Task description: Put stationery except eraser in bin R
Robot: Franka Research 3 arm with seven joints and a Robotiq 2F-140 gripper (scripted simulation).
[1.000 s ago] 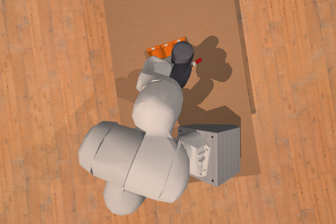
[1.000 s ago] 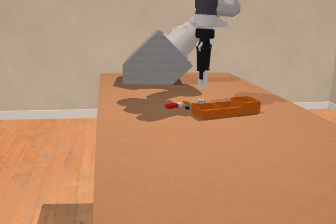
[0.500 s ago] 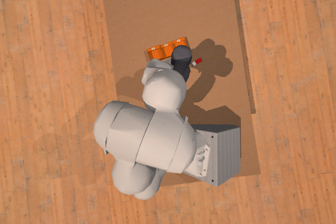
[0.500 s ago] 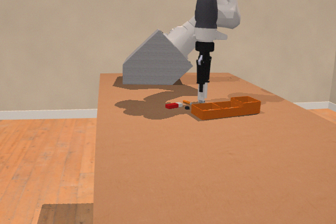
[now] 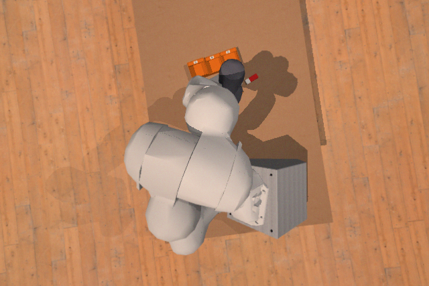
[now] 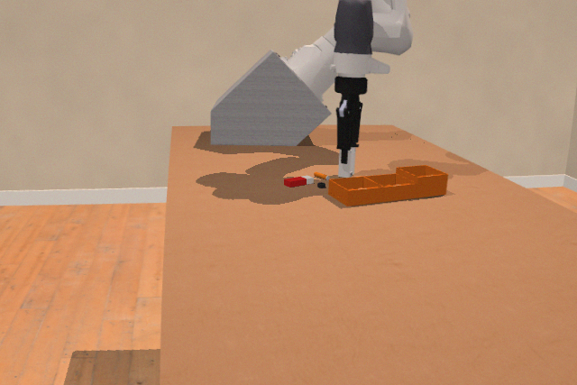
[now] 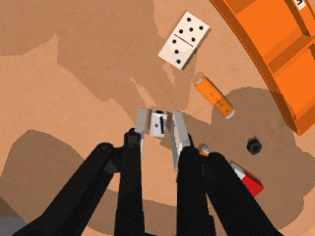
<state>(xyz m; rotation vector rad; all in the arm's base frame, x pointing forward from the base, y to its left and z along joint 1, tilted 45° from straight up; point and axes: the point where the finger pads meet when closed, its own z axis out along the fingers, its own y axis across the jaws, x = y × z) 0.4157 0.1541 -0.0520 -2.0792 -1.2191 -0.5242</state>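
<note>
My gripper is now 3 cm above the small grey piece. Round my hand: white eraser 12 cm to the right, 7 cm ahead, 3 cm below; then white domino 7 cm to the left, 5 cm ahead, 3 cm below; then small black piece 9 cm ahead, 7 cm to the right, 3 cm below.
</note>
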